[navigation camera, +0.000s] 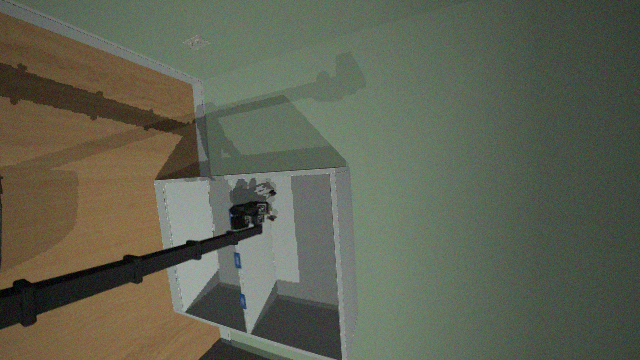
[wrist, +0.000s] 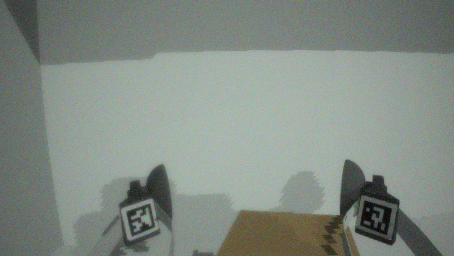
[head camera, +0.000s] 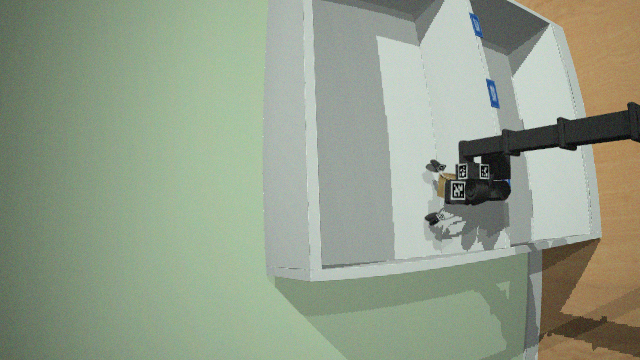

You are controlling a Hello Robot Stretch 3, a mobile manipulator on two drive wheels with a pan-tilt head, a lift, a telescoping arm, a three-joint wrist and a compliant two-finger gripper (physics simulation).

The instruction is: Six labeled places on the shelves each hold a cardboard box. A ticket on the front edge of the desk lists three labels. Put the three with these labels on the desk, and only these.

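Frame: origin at the robot's base, x ahead, y left, z up, level; millimetres.
Where they show: gripper, fingertip midpoint: (navigation camera: pixel 275 205) (wrist: pixel 253 183) (head camera: pixel 428 192).
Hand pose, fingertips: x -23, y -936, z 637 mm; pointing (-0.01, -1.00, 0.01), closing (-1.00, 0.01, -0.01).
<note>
After its pixels a point has its place.
A cardboard box (head camera: pixel 442 186) @[y -880, x -37, z 630 mm] (wrist: pixel 287 235) @[y -874, x -37, z 631 mm] sits on the shelf floor, largely hidden behind the gripper body in the head camera. My gripper (head camera: pixel 434 192) @[y -936, x -23, z 637 mm] (navigation camera: pixel 272 205) @[y -936, x -23, z 637 mm] (wrist: pixel 253 183) @[y -936, x -23, z 637 mm] is open inside the compartment, its fingers to either side of the box and reaching past it. In the wrist view the box lies off-centre, close beside the right finger; whether they touch I cannot tell. Two blue labels, one higher (head camera: pixel 476 25) @[y -750, x -468, z 565 mm] (navigation camera: pixel 243 301) @[y -750, x -468, z 569 mm] and one nearer the gripper (head camera: pixel 493 93) (navigation camera: pixel 237 260), are on the shelf edge, too blurred to read. The desk and ticket do not show.
The white shelf unit (head camera: pixel 285 150) @[y -814, x -91, z 1061 mm] (navigation camera: pixel 348 240) @[y -864, x -172, z 1061 mm] has a side panel (wrist: pixel 22 150) @[y -911, x 143, z 670 mm] at the left of the wrist view. The extended arm (head camera: pixel 595 129) @[y -328, x -101, z 738 mm] (navigation camera: pixel 165 257) @[y -313, x -95, z 738 mm] crosses the lower compartment's front. A green wall (head camera: pixel 150 150) @[y -1013, x -105, z 1336 mm] (navigation camera: pixel 475 175) @[y -990, x 97, z 1593 mm] and wooden floor (navigation camera: pixel 40 215) @[y -277, x -15, z 0 mm] surround the unit.
</note>
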